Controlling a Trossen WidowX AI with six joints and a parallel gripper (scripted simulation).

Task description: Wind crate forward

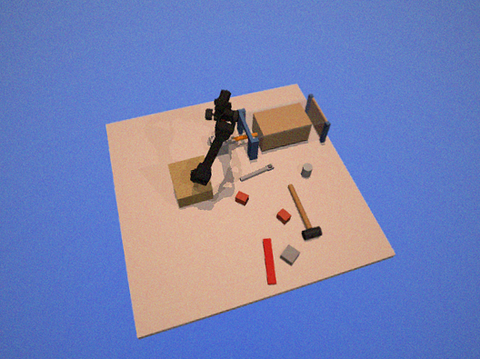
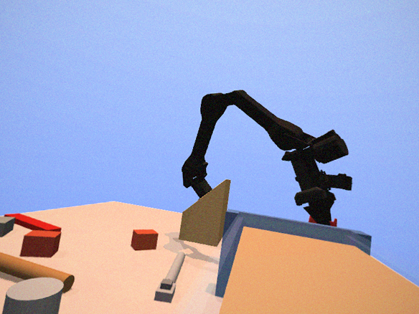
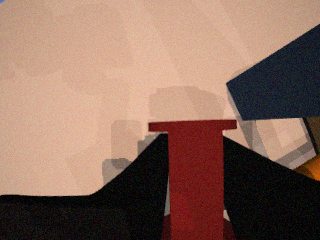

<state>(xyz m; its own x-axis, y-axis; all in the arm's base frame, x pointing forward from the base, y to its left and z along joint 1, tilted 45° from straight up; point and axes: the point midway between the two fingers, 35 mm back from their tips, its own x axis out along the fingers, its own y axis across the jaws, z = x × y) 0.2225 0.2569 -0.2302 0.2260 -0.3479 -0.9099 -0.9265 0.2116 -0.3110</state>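
My gripper tip is now 5 cm to the left of the winch handle, 3 cm above it and 2 cm past it. Also, from my gripper tip: grey winch (11 cm to the right, 10 cm below, 7 cm behind); then blue steel frame (10 cm to the right, 10 cm ahead, 3 cm below); then red knob (2 cm to the right, 1 cm behind).
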